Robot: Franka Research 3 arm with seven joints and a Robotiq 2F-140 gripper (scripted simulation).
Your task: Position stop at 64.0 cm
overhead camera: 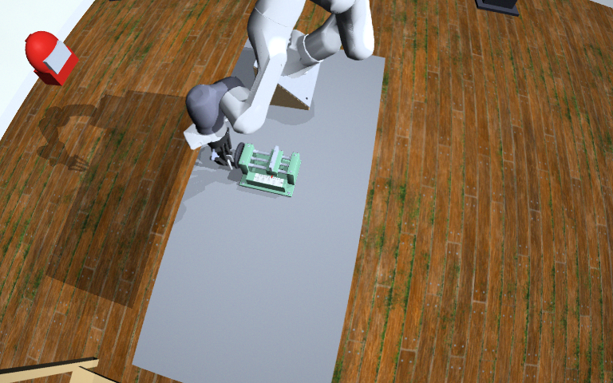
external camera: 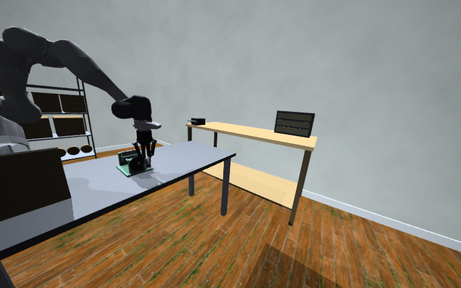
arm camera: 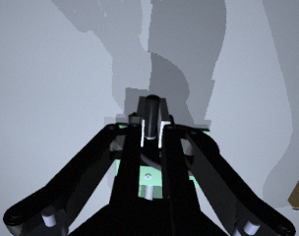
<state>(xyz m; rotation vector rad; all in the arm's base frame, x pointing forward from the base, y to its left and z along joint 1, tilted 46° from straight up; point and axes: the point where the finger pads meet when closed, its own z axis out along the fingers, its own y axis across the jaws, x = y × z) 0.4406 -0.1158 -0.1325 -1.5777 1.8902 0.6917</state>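
Now: the dark handwheel 1 cm behind my hand, 2 cm to the left of it and 1 cm below it. The rest, counted from my hand: stop carriage 17 cm to the left, 1 cm above.
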